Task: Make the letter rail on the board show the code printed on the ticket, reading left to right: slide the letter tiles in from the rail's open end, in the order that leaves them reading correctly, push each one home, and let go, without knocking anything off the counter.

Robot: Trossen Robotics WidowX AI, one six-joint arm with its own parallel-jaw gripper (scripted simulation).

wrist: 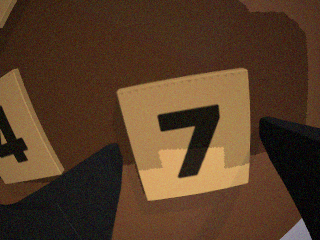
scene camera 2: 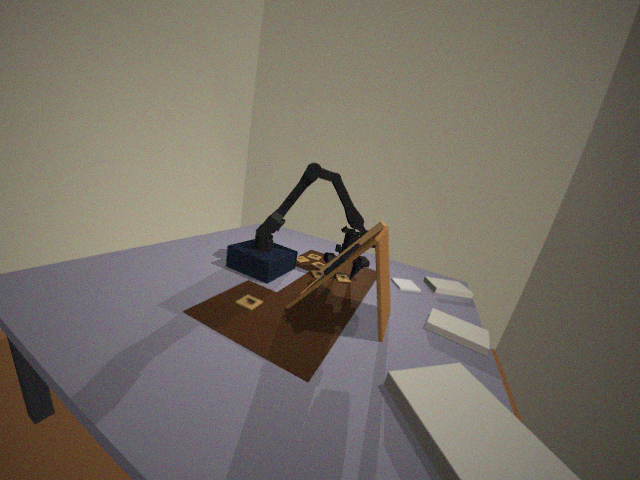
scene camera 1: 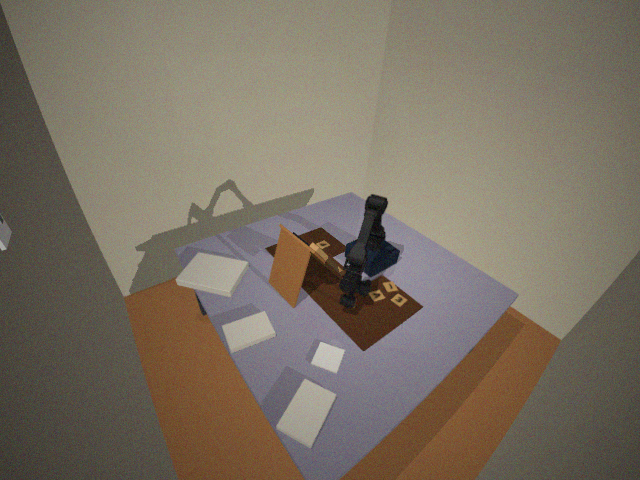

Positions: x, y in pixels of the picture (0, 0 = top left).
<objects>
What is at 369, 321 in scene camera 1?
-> A brown mat.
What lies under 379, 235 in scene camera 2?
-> A wooden board.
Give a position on a brown mat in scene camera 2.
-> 297, 339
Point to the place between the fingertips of the gripper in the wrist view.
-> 191, 140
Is the gripper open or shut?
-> Open.
</objects>
